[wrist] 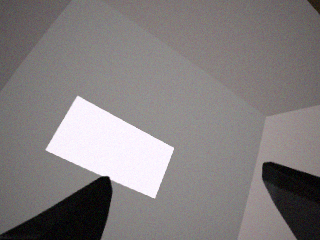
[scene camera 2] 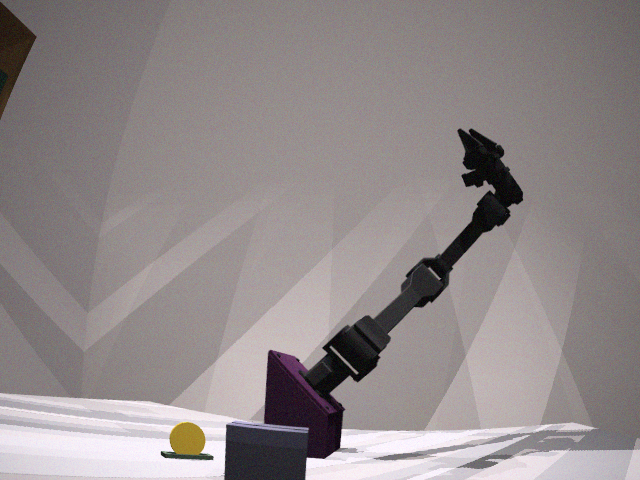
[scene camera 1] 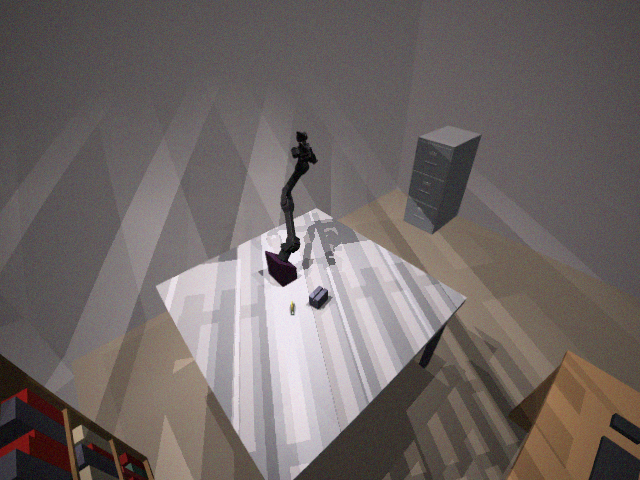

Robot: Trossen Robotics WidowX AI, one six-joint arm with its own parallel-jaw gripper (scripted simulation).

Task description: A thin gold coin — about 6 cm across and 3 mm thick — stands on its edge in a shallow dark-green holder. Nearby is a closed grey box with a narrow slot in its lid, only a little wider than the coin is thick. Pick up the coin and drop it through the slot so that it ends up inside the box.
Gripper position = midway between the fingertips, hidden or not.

My gripper point(scene camera 2: 464, 129) is open, with nothing in its grasp.
My gripper shows as well in the wrist view point(wrist: 186, 177).
